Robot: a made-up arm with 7 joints. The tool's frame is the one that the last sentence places.
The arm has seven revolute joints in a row. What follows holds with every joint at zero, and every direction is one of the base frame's. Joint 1 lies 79.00 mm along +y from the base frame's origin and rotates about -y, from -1.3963 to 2.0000 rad. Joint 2 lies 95.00 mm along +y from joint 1 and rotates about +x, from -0.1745 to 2.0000 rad. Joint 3 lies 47.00 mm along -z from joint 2 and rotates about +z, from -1.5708 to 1.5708 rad. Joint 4 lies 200.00 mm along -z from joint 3 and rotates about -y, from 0.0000 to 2.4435 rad. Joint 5 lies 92.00 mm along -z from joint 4 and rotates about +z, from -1.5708 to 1.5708 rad. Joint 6 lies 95.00 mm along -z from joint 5 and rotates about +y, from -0.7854 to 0.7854 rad. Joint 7 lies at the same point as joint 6 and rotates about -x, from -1.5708 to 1.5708 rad. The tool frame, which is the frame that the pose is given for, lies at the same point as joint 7; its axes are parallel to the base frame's.
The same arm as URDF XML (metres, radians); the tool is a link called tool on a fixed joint. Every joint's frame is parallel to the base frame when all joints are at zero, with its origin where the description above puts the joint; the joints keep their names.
<robot name="arm">
<joint name="joint 1" type="revolute"><parent link="base_link"/><child link="link1"/><origin xyz="0 0.079 0"/><axis xyz="0 -1 0"/><limit lower="-1.3963" upper="2"/></joint>
<joint name="joint 2" type="revolute"><parent link="link1"/><child link="link2"/><origin xyz="0 0.095 0"/><axis xyz="1 0 0"/><limit lower="-0.1745" upper="2"/></joint>
<joint name="joint 3" type="revolute"><parent link="link2"/><child link="link3"/><origin xyz="0 0 -0.047"/><axis xyz="0 0 1"/><limit lower="-1.5708" upper="1.5708"/></joint>
<joint name="joint 4" type="revolute"><parent link="link3"/><child link="link4"/><origin xyz="0 0 -0.2"/><axis xyz="0 -1 0"/><limit lower="0" upper="2.4435"/></joint>
<joint name="joint 5" type="revolute"><parent link="link4"/><child link="link5"/><origin xyz="0 0 -0.092"/><axis xyz="0 0 1"/><limit lower="-1.5708" upper="1.5708"/></joint>
<joint name="joint 6" type="revolute"><parent link="link5"/><child link="link6"/><origin xyz="0 0 -0.095"/><axis xyz="0 1 0"/><limit lower="-0.7854" upper="0.7854"/></joint>
<joint name="joint 7" type="revolute"><parent link="link6"/><child link="link7"/><origin xyz="0 0 0"/><axis xyz="-1 0 0"/><limit lower="-1.5708" upper="1.5708"/></joint>
<joint name="tool_fixed" type="fixed"><parent link="link7"/><child link="tool"/><origin xyz="0 0 0"/></joint>
<link name="base_link"/>
<link name="link1"/>
<link name="link2"/>
<link name="link3"/>
<link name="link4"/>
<link name="link5"/>
<link name="link6"/>
<link name="link7"/>
<link name="tool"/>
</robot>

